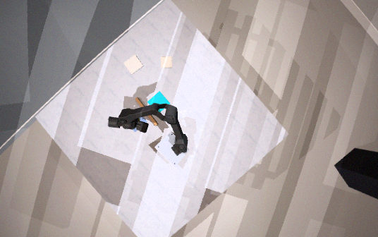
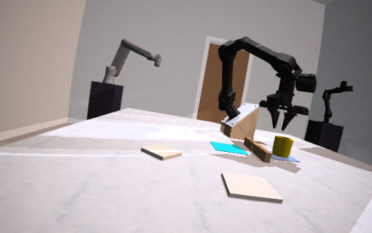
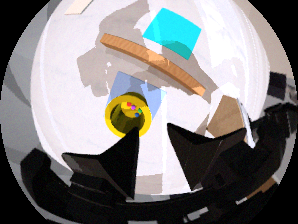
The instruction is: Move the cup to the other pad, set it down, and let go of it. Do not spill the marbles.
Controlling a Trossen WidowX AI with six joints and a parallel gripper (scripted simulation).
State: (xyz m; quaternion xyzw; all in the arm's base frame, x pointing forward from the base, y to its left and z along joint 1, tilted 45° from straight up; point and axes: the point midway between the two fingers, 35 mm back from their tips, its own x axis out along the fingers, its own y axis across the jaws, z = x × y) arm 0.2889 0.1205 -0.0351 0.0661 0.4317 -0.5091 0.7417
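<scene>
Right now the yellow cup is 6 cm below my gripper tip, 3 cm ahead of it and 2 cm to the left of it. Also, from my gripper tip: wooden bar (9 cm to the right, 9 cm below, 3 cm ahead); then pale blue pad (10 cm below, 3 cm ahead, 1 cm to the left); then cyan pad (19 cm to the right, 10 cm below, 3 cm ahead).
</scene>
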